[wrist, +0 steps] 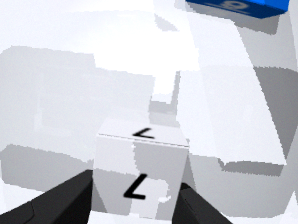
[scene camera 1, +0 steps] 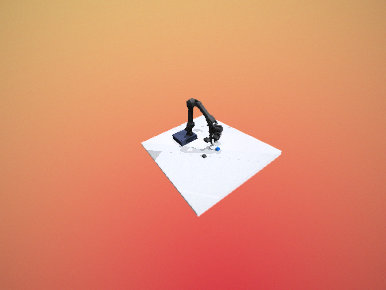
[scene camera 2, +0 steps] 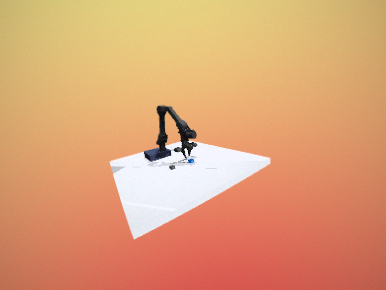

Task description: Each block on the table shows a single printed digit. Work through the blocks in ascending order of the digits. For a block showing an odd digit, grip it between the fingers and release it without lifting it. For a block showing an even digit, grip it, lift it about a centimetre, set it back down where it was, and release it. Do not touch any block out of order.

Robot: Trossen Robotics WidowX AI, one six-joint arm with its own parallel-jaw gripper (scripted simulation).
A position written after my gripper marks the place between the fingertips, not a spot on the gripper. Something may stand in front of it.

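Note:
Wrist camera: white block [wrist: 136,165] visible, together with my gripper [wrist: 135,186].

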